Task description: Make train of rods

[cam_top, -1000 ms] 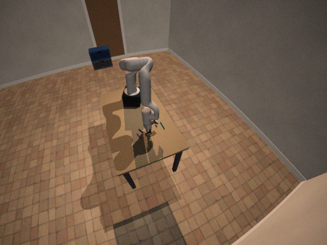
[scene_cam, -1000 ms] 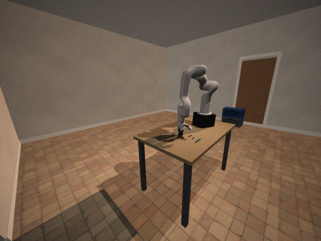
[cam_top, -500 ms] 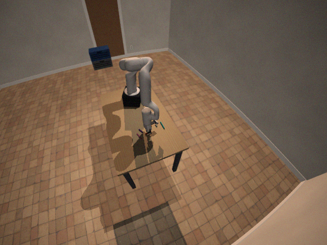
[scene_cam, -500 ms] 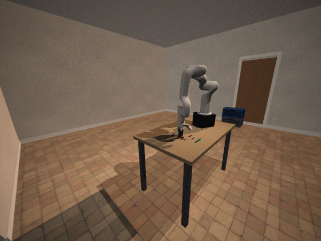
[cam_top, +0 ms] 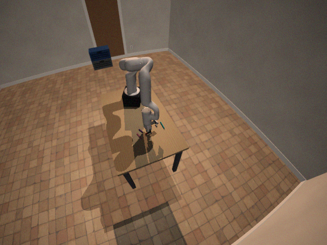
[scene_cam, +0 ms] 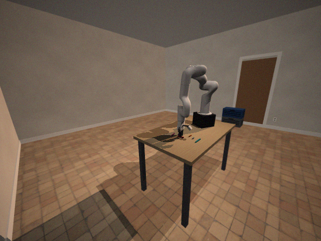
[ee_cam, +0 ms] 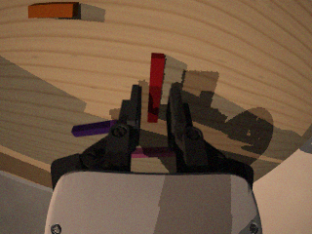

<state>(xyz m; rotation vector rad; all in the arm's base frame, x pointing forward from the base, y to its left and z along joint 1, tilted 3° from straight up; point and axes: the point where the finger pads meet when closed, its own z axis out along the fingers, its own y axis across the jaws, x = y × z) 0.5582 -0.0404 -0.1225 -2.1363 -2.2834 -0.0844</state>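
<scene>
Now: the red rod 30 mm below my hand. Round my hand: purple rod 60 mm to the right, 60 mm behind, 30 mm below; then pink rod 100 mm to the right, 30 mm below; then orange rod 90 mm behind, 70 mm to the left, 30 mm below.
</scene>
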